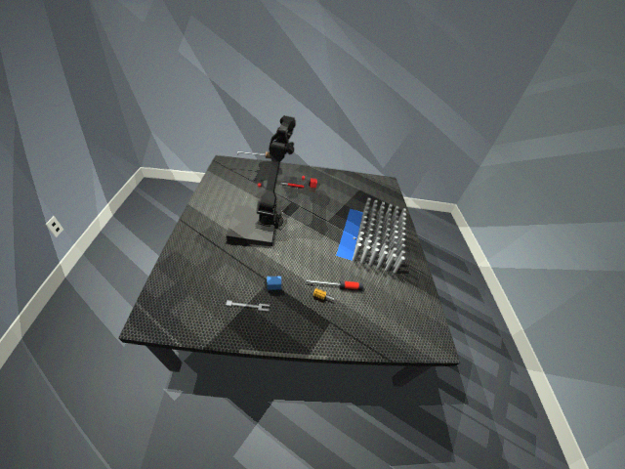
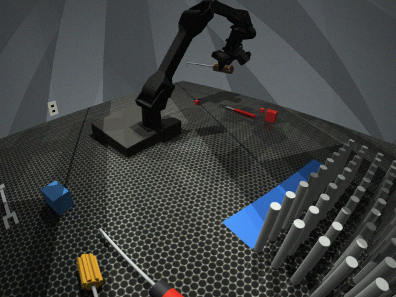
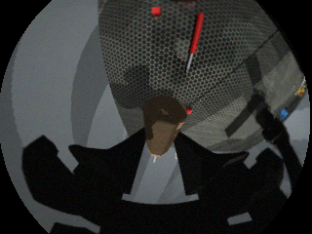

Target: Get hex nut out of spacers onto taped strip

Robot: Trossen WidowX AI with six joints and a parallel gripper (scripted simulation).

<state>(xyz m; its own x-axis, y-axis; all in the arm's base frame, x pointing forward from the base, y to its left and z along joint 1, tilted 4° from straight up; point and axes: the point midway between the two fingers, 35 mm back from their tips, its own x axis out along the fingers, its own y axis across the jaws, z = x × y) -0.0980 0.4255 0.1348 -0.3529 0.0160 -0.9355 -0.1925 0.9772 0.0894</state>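
The red-handled tool lies 150 mm below my gripper tip, 120 mm ahead of it and 30 mm to the right of it. Also, from my gripper tip: blue taped strip: 540 mm ahead, 310 mm to the right, 160 mm below; then hex nut: 570 mm ahead, 360 mm to the right, 160 mm below; then blue cube: 750 mm to the right, 250 mm ahead, 140 mm below.
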